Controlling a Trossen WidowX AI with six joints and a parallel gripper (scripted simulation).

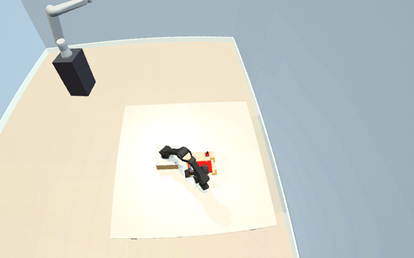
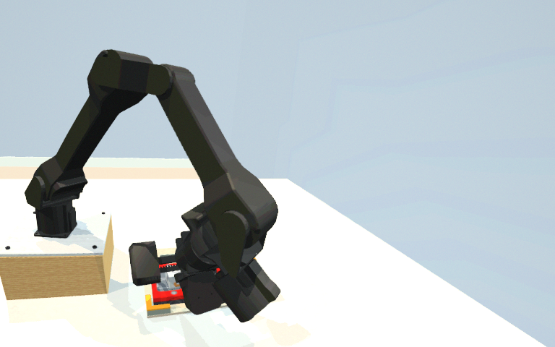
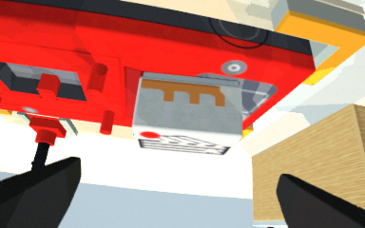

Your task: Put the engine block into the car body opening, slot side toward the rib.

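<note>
The engine block is 10 mm to the left of my gripper tip and 40 mm below it.
</note>
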